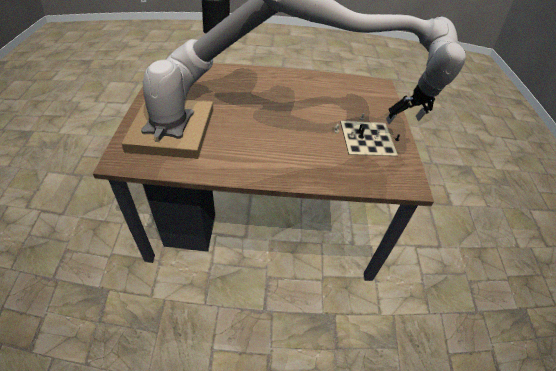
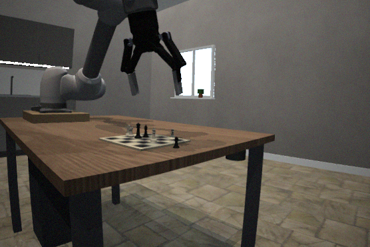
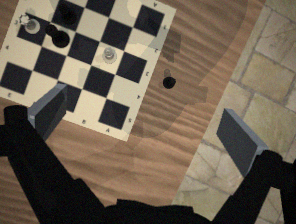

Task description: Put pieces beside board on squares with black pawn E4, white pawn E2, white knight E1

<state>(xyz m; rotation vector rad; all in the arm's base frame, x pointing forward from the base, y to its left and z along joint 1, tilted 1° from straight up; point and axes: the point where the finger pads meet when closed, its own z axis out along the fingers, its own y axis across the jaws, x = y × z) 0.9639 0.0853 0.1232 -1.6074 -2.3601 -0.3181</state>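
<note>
Right now my hand is 150 mm above the black pawn, 60 mm to the right of it and 30 mm short of it. Round my hand: white pawn: 180 mm to the left, 150 mm below, 130 mm behind; then chessboard: 160 mm below, 110 mm behind, 40 mm to the left; then pale pawn: 140 mm below, 70 mm behind, 50 mm to the left.
</note>
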